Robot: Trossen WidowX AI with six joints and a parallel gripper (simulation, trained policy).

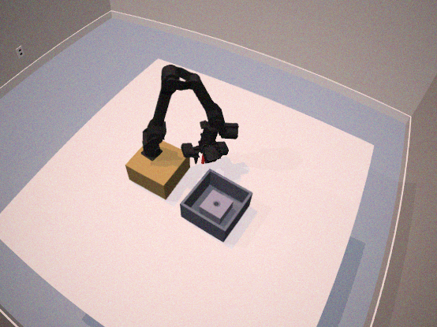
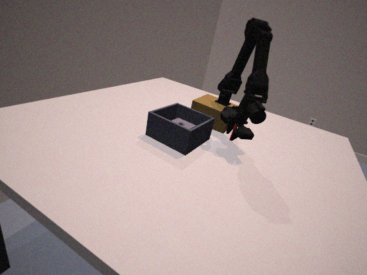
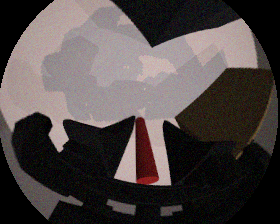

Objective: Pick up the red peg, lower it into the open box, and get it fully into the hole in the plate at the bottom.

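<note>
Now: gripper tip 18 cm short of the grey plate, 15 cm to the left of it and 4 cm below it. Also, from my gripper tip: dark grey box (18 cm ahead, 15 cm to the right, 2 cm above); red peg (1 cm to the left, 3 cm above).
</note>
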